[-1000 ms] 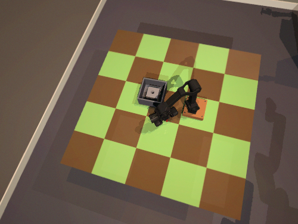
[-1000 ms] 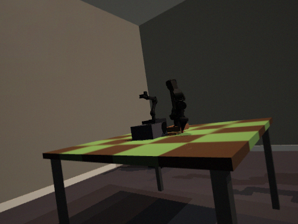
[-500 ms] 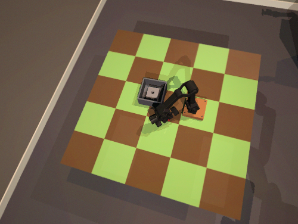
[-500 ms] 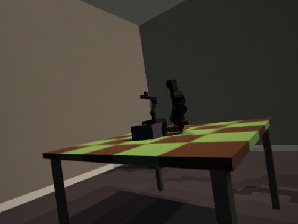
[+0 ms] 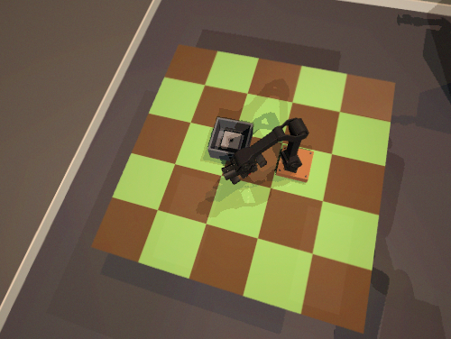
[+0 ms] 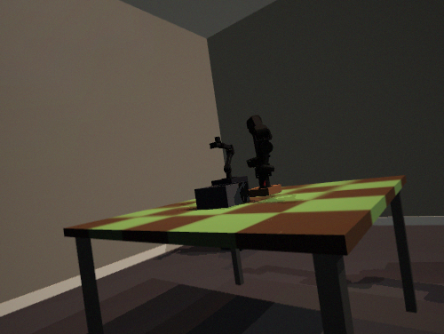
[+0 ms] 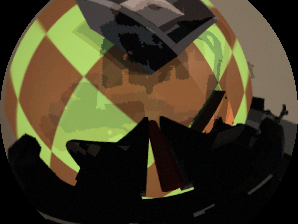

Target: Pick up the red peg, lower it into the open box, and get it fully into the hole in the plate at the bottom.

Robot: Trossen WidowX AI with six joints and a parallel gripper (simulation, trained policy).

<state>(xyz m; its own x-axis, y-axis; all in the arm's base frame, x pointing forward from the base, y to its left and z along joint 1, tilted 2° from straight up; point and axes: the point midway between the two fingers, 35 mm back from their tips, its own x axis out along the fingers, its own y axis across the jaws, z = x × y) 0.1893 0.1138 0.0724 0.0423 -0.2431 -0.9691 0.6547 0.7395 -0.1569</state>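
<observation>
Now: the pale plate 140 mm ahead of my gripper tip, 150 mm to the right of it and 30 mm below it. Also, from my gripper tip: dark box (140 mm ahead, 150 mm to the right, 50 mm below); red peg (10 mm behind, 10 mm to the left, 30 mm above).
</observation>
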